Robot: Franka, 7 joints.
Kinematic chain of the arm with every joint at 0, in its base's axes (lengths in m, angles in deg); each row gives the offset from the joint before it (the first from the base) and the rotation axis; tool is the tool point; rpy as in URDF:
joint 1: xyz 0 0 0.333 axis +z
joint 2: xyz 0 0 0 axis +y
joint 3: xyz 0 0 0.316 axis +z
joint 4: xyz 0.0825 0 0 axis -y
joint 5: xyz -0.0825 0 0.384 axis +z
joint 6: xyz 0 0 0 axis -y
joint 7: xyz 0.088 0 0 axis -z
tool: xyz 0 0 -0.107 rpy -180 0 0
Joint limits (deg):
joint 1: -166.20..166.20
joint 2: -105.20..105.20
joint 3: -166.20..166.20
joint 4: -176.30..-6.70
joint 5: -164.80..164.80
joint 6: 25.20..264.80
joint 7: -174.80..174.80
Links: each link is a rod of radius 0.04 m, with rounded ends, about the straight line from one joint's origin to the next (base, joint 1, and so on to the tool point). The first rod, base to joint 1, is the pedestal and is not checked.
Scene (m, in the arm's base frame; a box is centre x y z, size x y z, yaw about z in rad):
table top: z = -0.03
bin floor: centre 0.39 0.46 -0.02 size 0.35 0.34 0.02 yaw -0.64
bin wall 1: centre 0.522 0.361 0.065 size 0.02 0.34 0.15 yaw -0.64
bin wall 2: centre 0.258 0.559 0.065 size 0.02 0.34 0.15 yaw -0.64
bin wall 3: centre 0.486 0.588 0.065 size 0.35 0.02 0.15 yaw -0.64
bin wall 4: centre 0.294 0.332 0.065 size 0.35 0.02 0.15 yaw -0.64
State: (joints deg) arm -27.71 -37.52 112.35 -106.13 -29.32 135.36 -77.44
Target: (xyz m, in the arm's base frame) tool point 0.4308 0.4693 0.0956
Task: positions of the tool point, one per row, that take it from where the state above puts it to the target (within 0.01 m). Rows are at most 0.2 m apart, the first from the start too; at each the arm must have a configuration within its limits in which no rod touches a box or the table.
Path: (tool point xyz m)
1: 0.1372 0.6319 0.3416
2: 0.2940 0.5716 0.3012
3: 0.4308 0.4693 0.2664
4: 0.4309 0.4693 0.0956

